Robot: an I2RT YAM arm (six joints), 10 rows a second.
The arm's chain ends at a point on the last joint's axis. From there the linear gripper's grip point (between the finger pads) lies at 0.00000 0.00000 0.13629 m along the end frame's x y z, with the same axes.
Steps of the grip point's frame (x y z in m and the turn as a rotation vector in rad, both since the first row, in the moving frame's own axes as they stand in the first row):
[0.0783, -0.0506, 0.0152, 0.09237, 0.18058, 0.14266]
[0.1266, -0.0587, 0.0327, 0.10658, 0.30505, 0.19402]
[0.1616, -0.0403, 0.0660, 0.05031, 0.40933, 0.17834]
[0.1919, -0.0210, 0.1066, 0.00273, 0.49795, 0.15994]
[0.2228, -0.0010, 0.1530, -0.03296, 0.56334, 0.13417]
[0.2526, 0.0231, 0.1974, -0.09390, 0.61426, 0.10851]
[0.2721, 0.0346, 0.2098, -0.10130, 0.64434, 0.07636]
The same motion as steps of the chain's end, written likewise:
[0.0530, -0.0399, 0.0180, 0.09237, 0.18058, 0.14266]
[0.0846, -0.0485, 0.0397, 0.10658, 0.30505, 0.19402]
[0.1071, -0.0386, 0.0774, 0.05031, 0.40933, 0.17834]
[0.1271, -0.0259, 0.1231, 0.00273, 0.49795, 0.15994]
[0.1505, -0.0103, 0.1741, -0.03296, 0.56334, 0.13417]
[0.1750, 0.0067, 0.2229, -0.09390, 0.61426, 0.10851]
[0.1910, 0.0185, 0.2378, -0.10130, 0.64434, 0.07636]

